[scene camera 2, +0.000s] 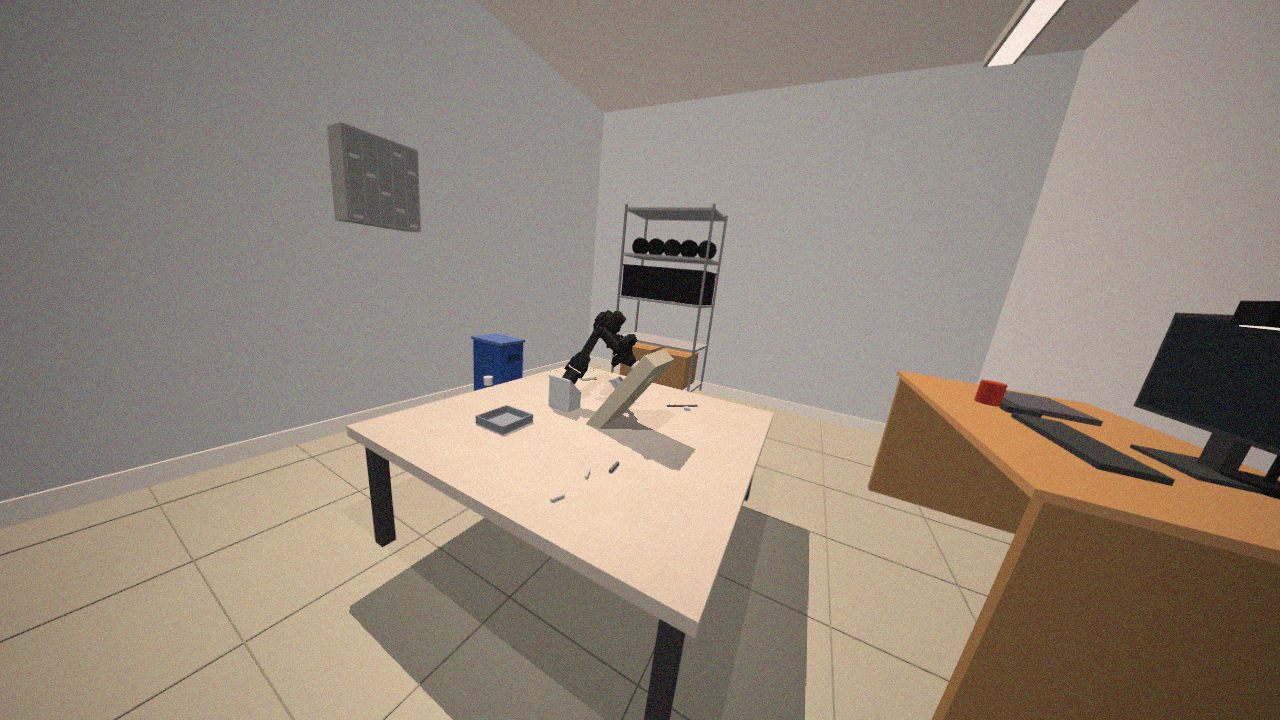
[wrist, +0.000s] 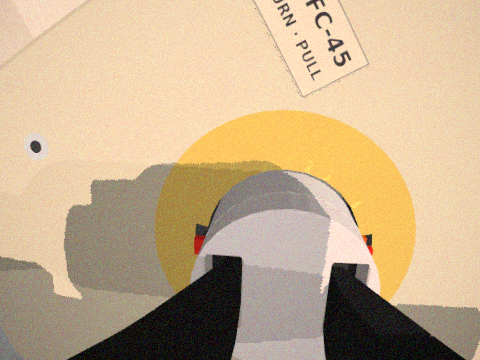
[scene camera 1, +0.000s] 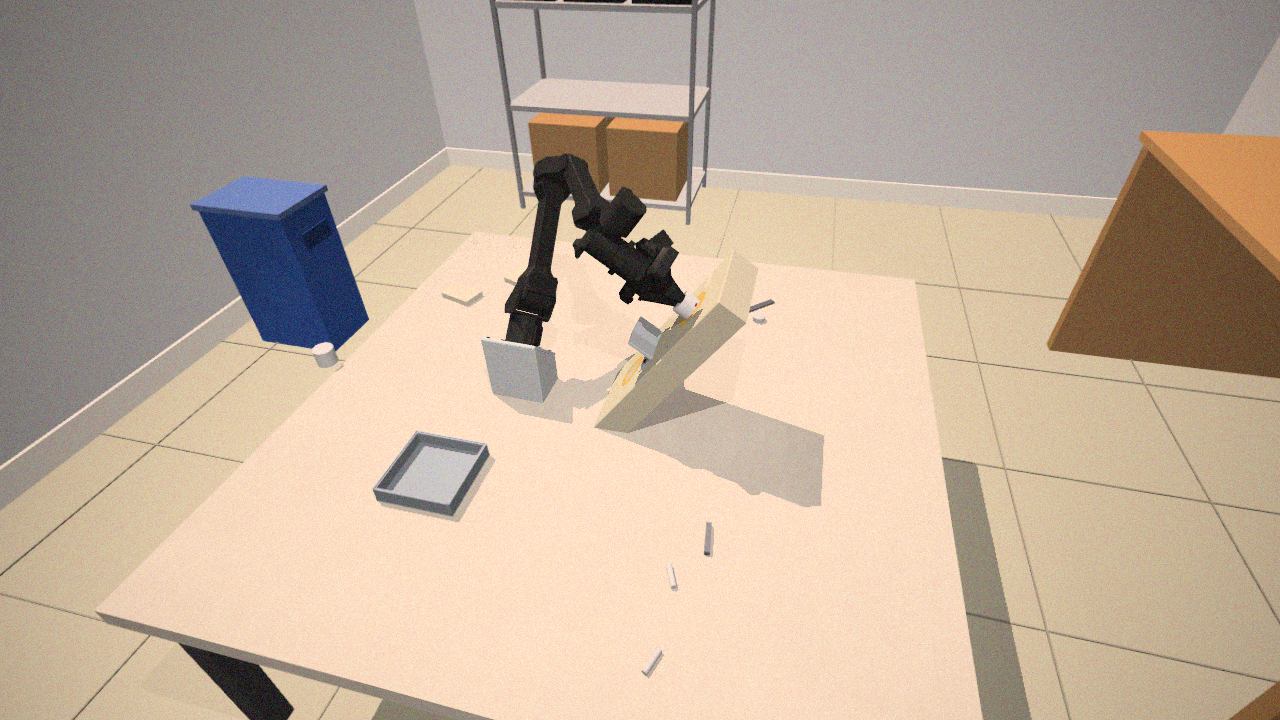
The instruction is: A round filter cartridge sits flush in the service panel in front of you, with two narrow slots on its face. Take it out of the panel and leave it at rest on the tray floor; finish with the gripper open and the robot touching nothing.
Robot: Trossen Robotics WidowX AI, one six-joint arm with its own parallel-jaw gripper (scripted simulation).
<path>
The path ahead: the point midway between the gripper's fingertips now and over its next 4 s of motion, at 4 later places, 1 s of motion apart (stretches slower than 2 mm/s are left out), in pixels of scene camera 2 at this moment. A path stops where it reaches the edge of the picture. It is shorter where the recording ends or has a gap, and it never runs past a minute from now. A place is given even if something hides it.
My gripper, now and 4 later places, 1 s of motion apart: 636,366; 622,368; 623,367; 621,364; 620,378
</path>
